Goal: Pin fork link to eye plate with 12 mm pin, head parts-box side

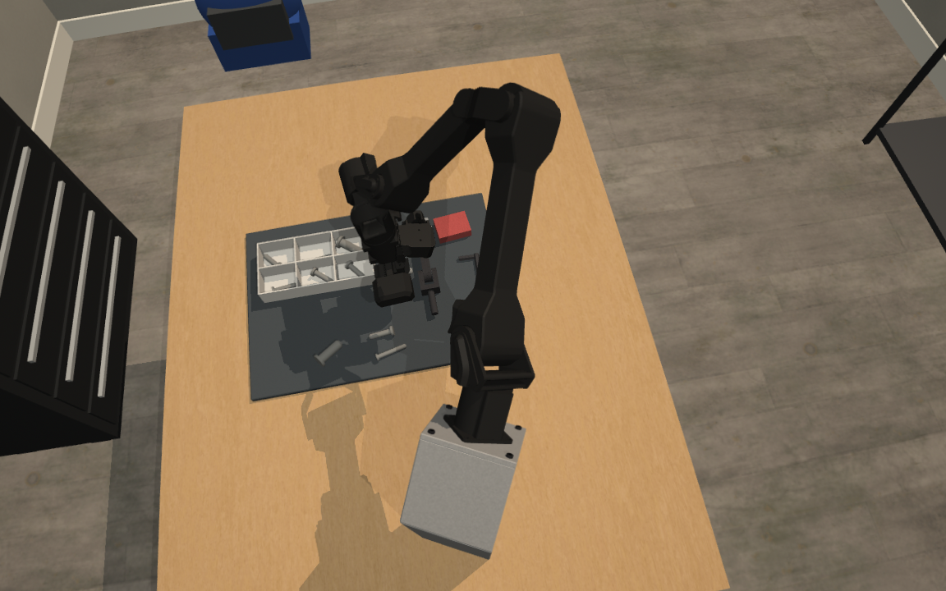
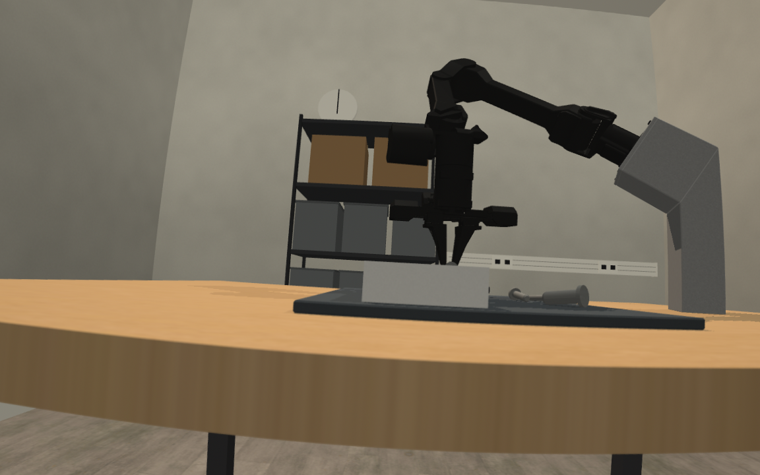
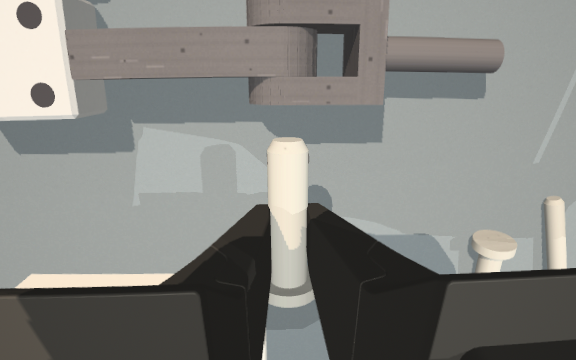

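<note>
Right now my hand is 6 cm above the grey eye plate, 5 cm to the left of it and 1 cm past it. The rest, counted from my hand: long thin pin: 11 cm behind, 8 cm to the left, 7 cm below; then dark mat: 8 cm below, 4 cm to the left, 2 cm ahead; then mount block: 9 cm to the right, 6 cm ahead, 5 cm below.
</note>
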